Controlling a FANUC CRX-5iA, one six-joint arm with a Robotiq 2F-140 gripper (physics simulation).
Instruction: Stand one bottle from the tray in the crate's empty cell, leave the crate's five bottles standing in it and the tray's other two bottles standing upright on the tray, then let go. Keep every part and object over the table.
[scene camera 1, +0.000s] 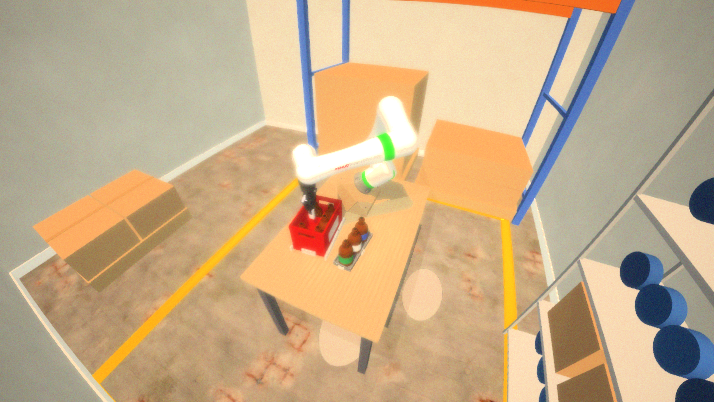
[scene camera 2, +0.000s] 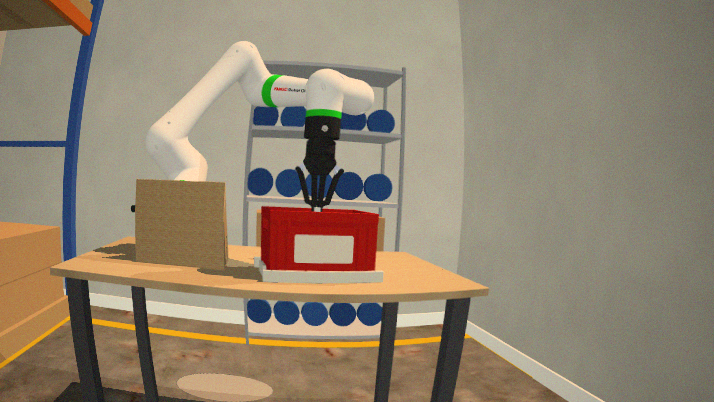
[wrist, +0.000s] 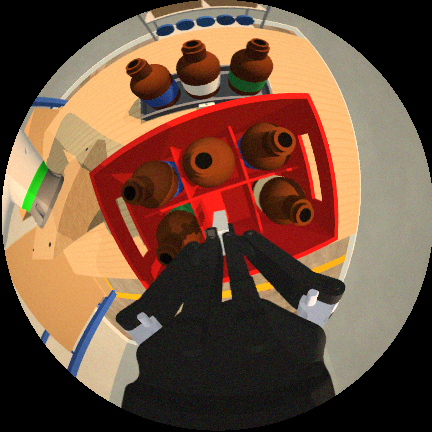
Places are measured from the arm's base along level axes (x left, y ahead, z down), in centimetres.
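Pixels of known places: gripper, between the fingertips: (scene camera 1: 312, 217) (wrist: 221, 219); arm's base, origin of its link: (scene camera 1: 362, 183) (scene camera 2: 180, 216) (wrist: 50, 201).
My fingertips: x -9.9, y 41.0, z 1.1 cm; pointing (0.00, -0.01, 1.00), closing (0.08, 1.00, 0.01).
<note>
For each thing: its top centre in the pictures, then the offset to it from my fingertips. "spot": a spot on its surface instead. Level surfaces: height alone.
- red crate, centre of its top: (wrist: 218, 204) (scene camera 2: 316, 210) (scene camera 1: 316, 212) dx +3.6, dy +0.1, dz -5.6 cm
- empty cell, a spot on its surface: (wrist: 216, 202) spot: dx -0.3, dy -0.8, dz +11.1 cm
- Blue-labelled, centre of its top: (wrist: 132, 63) (scene camera 1: 361, 218) dx +25.5, dy -8.9, dz -4.1 cm
- white-labelled, centre of its top: (wrist: 191, 43) (scene camera 1: 354, 228) dx +25.9, dy -0.4, dz -4.1 cm
- green-labelled, centre of its top: (wrist: 259, 41) (scene camera 1: 345, 240) dx +25.9, dy +8.7, dz -4.1 cm
- table, height of its surface: dz +11.9 cm
- white strip, a spot on its surface: (scene camera 2: 325, 276) spot: dx -6.6, dy +2.4, dz +10.1 cm
The red crate (scene camera 1: 303, 242) (scene camera 2: 275, 250) (wrist: 295, 112) stands on the table. In the wrist view, five brown bottles stand in its cells: three in the row nearer the tray, at left (wrist: 152, 182), middle (wrist: 215, 172) and right (wrist: 262, 147), and two in the other row, at left (wrist: 176, 230) and right (wrist: 282, 200). The empty cell (wrist: 216, 202) is between those two. My gripper (scene camera 1: 312, 215) (scene camera 2: 317, 209) (wrist: 221, 219) is shut, empty, with its tips at rim height by this cell. Blue-labelled (scene camera 1: 361, 228) (wrist: 154, 85), white-labelled (scene camera 1: 354, 237) (wrist: 198, 72) and green-labelled (scene camera 1: 345, 250) (wrist: 250, 70) bottles stand upright on the grey tray.
An upright wooden board (scene camera 2: 180, 222) stands on the table (scene camera 1: 320, 295) (scene camera 2: 425, 282) between crate and arm base. A white strip (scene camera 2: 325, 276) runs along the crate's foot. The crate hides the tray in scene camera 2.
</note>
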